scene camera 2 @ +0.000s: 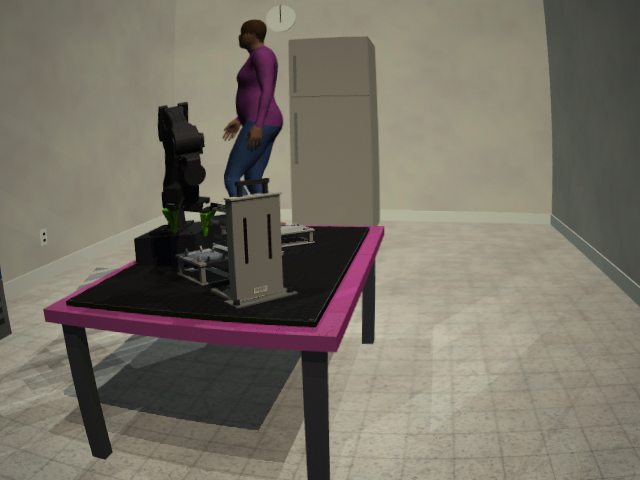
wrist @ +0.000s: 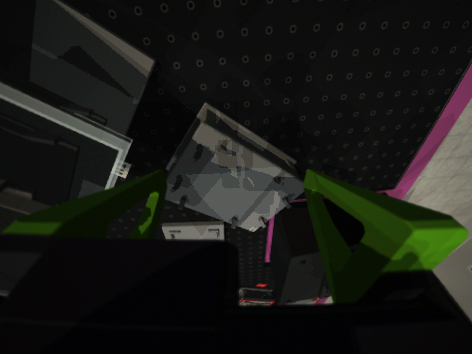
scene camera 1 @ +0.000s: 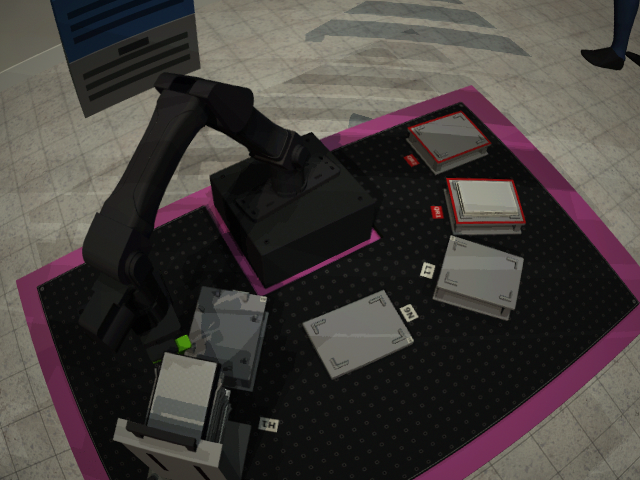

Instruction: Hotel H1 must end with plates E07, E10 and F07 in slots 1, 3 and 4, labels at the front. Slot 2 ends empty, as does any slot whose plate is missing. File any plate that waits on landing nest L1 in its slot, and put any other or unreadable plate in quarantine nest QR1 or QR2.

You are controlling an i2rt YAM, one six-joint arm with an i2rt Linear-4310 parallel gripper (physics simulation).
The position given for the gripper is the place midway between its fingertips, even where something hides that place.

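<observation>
Gripper (scene camera 2: 190, 234), in the wrist view the gripper (wrist: 235, 177): open, holding nothing. A nest N6 (scene camera 1: 355, 335) is visible, in the wrist view also the nest N6 (wrist: 206, 229).
</observation>
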